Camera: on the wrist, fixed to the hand. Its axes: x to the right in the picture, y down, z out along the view.
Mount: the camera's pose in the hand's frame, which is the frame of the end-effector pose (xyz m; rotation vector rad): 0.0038 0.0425 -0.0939 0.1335 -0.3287 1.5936
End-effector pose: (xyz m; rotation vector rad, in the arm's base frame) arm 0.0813 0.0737 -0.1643 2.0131 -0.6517 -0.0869
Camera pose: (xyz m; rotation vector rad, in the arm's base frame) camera 0.0974 0.1303 -0.0796 1.0787 -2.2804 0.5876
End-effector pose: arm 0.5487 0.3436 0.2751 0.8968 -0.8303 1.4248
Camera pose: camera 0.5015 0.4271 0.2372 -0.3983 1.6752 -2.3695
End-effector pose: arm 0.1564 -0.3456 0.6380 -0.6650 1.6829 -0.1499
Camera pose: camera 0.0536 -0.3369 0.6376 0.8116 1.4222 0.9116
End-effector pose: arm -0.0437 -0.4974 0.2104 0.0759 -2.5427 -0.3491
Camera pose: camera 0.0051 -0.4787 0.2993 -1.8961 -2.0736 0.4735
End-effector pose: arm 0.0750 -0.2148 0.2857 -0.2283 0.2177 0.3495
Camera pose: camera 0.0471 -0.1989 0.1877 0.1942 0.0517 1.9292
